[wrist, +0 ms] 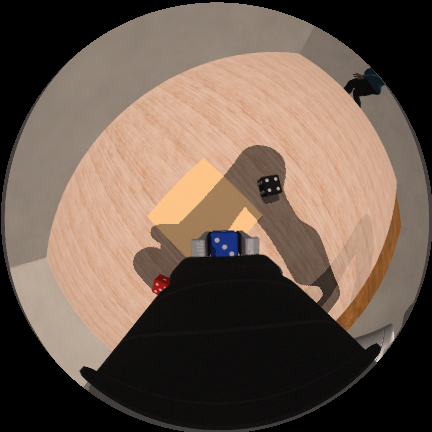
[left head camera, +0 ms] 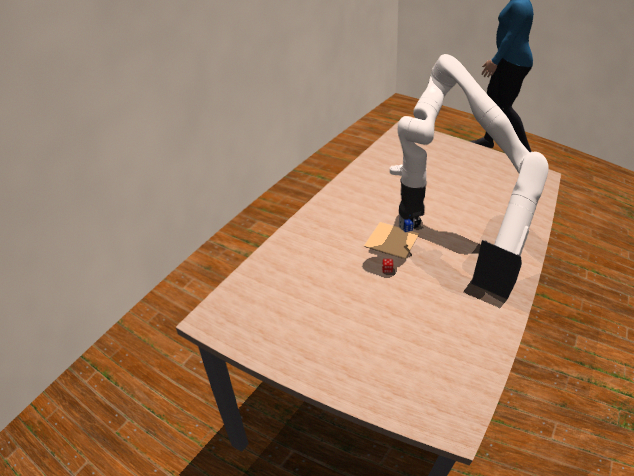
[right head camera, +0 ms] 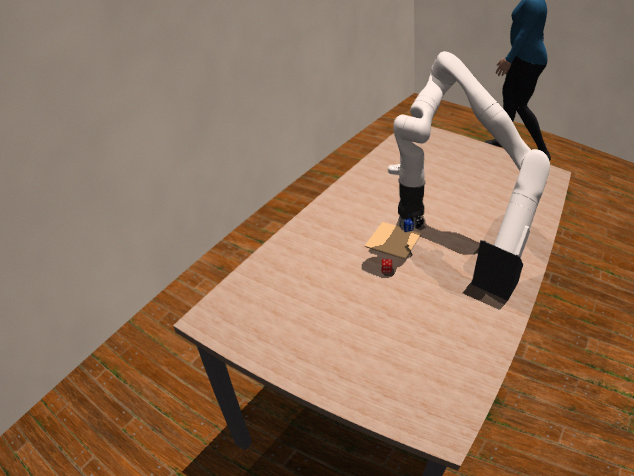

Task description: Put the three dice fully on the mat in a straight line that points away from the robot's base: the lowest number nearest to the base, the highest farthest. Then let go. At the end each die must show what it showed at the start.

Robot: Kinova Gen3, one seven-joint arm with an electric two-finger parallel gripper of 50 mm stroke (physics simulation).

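Places are measured from the arm's base along level axes (x up, y ahead, z left), in metres.
Pixels of known places: gripper, fingertip midpoint: (wrist: 223, 239) (left head camera: 406, 226) (right head camera: 407, 226); arm's base at its link origin: (left head camera: 505, 253) (right head camera: 505, 253).
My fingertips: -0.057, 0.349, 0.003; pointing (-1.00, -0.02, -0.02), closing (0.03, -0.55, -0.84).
Observation:
Ahead of a thing's pixels: the offset from my fingertips to its top centre, as dx, dy, dz. Level surfaces: height alone.
My gripper (left head camera: 408, 223) (right head camera: 408, 223) (wrist: 223, 239) is shut on the blue die @[+0.023, -0.003, +0.002] (left head camera: 408, 226) (right head camera: 408, 226) (wrist: 224, 242). In the wrist view the blue die shows a face with three dots in a diagonal. It appears near the back right edge of the tan mat @[-0.063, +0.041, +0.009] (left head camera: 377, 237) (right head camera: 378, 237) (wrist: 187, 192) in the head views; its exact height is unclear. The black die @[-0.037, +0.019, -0.108] (right head camera: 419, 221) (wrist: 270, 185) is off the mat, behind the gripper in the head views, and shows four dots in the wrist view. The red die @[-0.037, -0.019, +0.141] (left head camera: 387, 266) (right head camera: 386, 266) (wrist: 161, 285) is on the table, off the mat's near side in the head views.
The robot's black base (left head camera: 496, 271) (right head camera: 496, 271) stands on the table @[dx -0.067] (left head camera: 332, 327) (right head camera: 332, 327) to the right in the head views. Arm shadows cross the mat and the table. A person (left head camera: 514, 40) (right head camera: 528, 40) stands beyond the far end of the table.

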